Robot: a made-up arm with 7 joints.
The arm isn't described. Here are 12 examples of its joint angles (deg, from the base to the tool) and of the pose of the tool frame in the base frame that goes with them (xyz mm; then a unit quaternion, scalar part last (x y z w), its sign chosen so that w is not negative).
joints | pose
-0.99 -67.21 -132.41 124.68 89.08 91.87 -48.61 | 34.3 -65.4 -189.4 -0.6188 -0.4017 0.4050 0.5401
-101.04 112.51 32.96 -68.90 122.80 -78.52 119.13 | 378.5 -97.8 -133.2 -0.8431 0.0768 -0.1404 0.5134
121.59 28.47 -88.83 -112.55 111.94 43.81 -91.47 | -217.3 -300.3 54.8 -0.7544 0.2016 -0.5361 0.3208
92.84 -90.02 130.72 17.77 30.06 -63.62 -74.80 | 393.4 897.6 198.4 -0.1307 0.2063 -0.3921 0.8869
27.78 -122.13 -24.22 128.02 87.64 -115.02 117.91 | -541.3 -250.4 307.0 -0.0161 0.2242 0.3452 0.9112
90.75 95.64 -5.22 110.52 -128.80 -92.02 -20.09 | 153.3 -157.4 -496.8 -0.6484 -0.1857 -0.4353 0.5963
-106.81 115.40 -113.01 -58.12 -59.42 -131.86 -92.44 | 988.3 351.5 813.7 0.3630 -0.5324 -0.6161 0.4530
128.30 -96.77 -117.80 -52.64 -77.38 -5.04 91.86 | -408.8 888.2 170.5 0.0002 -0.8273 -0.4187 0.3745
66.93 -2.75 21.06 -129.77 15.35 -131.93 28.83 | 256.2 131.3 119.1 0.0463 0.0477 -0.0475 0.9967
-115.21 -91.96 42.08 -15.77 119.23 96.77 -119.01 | 862.2 -138.5 54.3 -0.6801 -0.5665 0.3985 0.2403
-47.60 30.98 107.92 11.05 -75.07 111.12 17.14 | -29.9 197.6 183.7 0.2772 0.4296 -0.7026 0.4949
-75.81 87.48 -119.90 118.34 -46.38 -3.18 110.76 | 427.9 -497.1 667.3 0.2349 -0.1482 0.8083 0.5191
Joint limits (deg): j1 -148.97..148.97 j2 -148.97..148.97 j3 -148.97..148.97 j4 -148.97..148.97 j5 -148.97..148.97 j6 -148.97..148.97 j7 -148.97..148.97
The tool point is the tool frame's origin. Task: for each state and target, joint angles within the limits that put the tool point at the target. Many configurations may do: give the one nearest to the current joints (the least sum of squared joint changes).
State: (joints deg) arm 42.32 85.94 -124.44 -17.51 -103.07 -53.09 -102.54
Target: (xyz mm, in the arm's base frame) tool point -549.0 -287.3 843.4
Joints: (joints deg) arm 26.95 100.24 -121.22 -26.31 -93.92 -50.86 -105.97
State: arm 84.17 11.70 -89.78 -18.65 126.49 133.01 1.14
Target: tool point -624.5 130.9 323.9
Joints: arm 66.14 -3.99 -77.09 1.11 142.05 141.15 26.59
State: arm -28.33 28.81 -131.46 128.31 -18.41 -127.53 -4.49
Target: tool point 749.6 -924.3 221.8
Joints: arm -78.86 37.04 -119.89 136.38 -29.58 -144.04 2.16
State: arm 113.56 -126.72 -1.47 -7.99 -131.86 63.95 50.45
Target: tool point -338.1 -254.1 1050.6
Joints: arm 75.25 -72.07 10.42 -1.66 -139.56 70.79 92.47
